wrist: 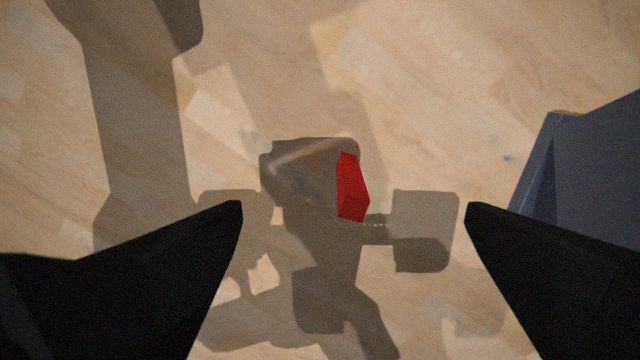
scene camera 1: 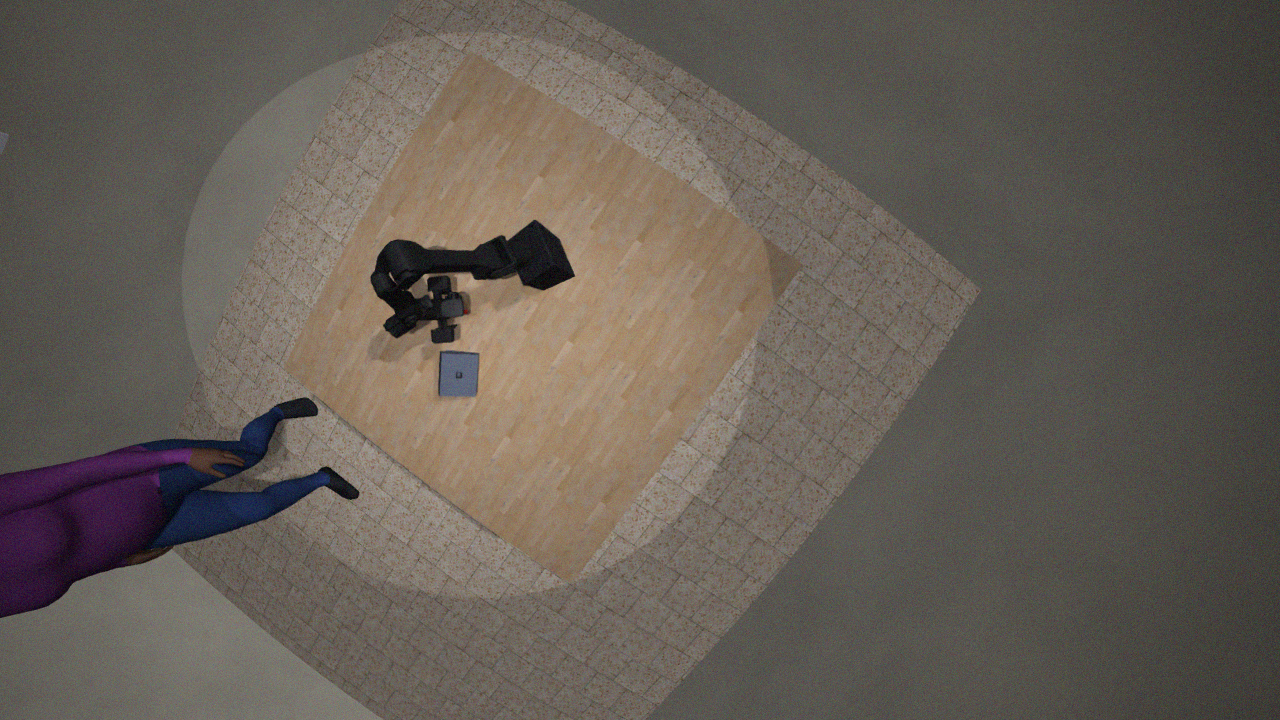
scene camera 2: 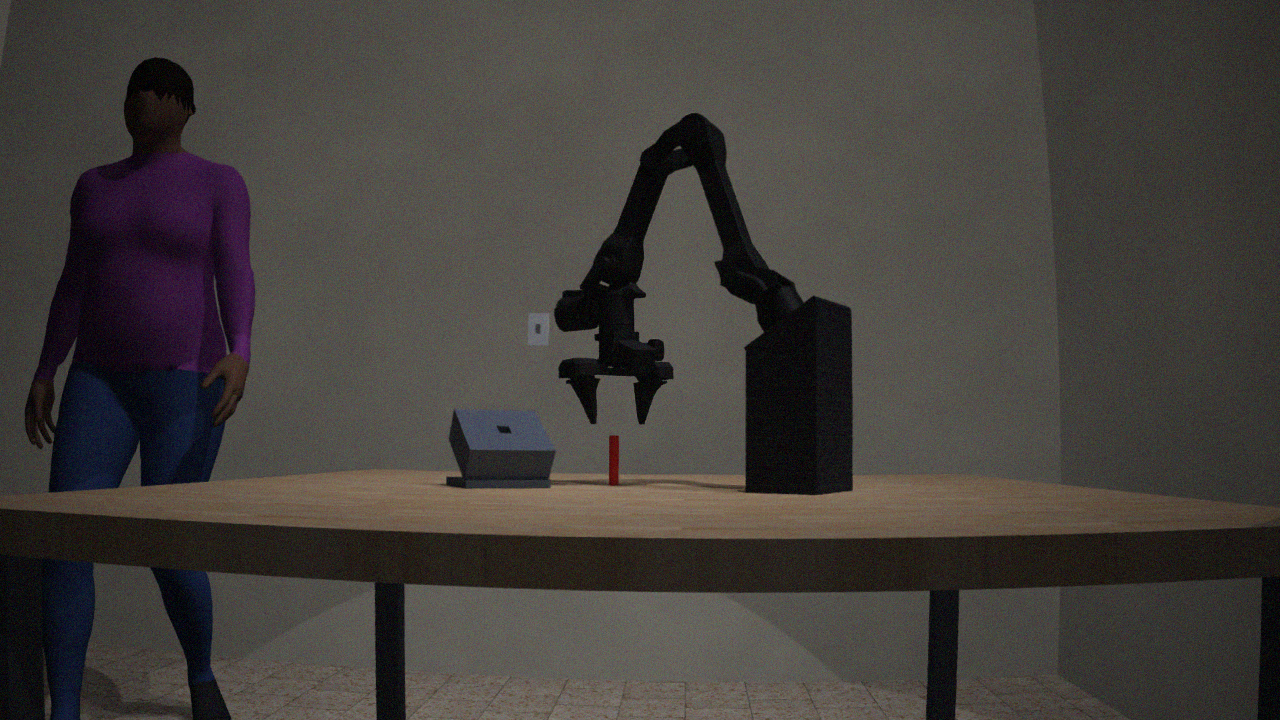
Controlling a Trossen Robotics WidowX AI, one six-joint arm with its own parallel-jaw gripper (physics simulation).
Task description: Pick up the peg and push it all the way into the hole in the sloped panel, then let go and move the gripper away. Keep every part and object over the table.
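Places are measured from the arm's base along level axes (x back, y right, z up), in millimetres.
Pixels of known places: gripper, fingertip midpoint: [wrist: 352, 211] [scene camera 2: 618, 424]; arm's base, link origin: [scene camera 1: 524, 252] [scene camera 2: 794, 331].
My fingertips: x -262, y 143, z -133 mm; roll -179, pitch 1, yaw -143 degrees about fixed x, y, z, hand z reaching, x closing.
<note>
Ahead of a thing's pixels: the offset from my fingertips to its top centre. Level surfaces: height alone.
The red peg @(dx -6, dy +5, dz -18 mm) [scene camera 1: 466, 311] [scene camera 2: 614, 460] [wrist: 352, 189] stands upright on the table; in scene camera 1 the gripper hides most of it. My gripper [scene camera 2: 617, 422] [wrist: 352, 211] is open and empty, pointing down, with its fingertips a little above the peg's top. In the wrist view the peg shows between the two fingertips, slightly beyond their line. The blue-grey block with the sloped panel @(dx -173, dy -94, dz +19 mm) [scene camera 1: 450, 385] [scene camera 2: 528, 436] [wrist: 600, 165] stands beside the peg, and its square hole [scene camera 1: 459, 375] [scene camera 2: 503, 429] shows in both scene views. The hole does not show in the wrist view.
The arm's black base box [scene camera 1: 539, 255] [scene camera 2: 799, 402] stands on the wooden table @(dz -98 mm) [scene camera 1: 626, 358] [scene camera 2: 671, 514], on the other side of the peg from the panel block. A person [scene camera 1: 80, 528] [scene camera 2: 161, 268] in a purple top stands beside the table edge, on the panel block's side.
</note>
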